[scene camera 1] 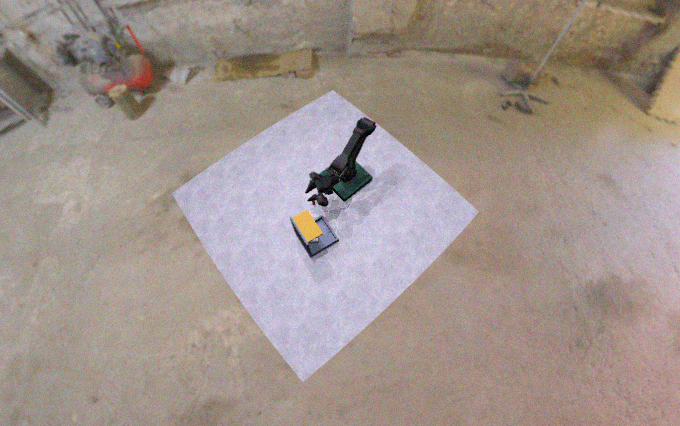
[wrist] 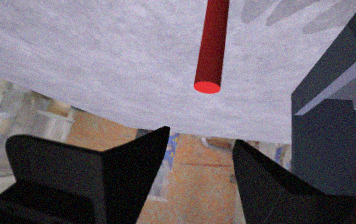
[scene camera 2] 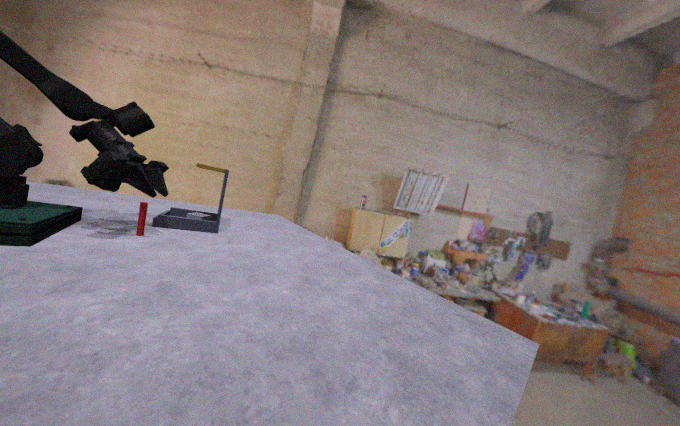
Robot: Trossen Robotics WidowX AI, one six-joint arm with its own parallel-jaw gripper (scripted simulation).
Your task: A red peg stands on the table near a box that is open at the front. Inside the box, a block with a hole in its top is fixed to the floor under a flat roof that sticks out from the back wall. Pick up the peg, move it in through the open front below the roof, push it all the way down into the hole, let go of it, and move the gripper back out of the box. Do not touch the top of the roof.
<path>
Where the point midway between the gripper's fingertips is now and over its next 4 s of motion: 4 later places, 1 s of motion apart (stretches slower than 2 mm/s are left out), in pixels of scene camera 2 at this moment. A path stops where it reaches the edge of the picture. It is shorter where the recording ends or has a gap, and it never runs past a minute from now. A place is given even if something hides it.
The gripper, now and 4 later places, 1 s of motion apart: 161,196; 156,215; 157,202; 168,194; 180,193
</path>
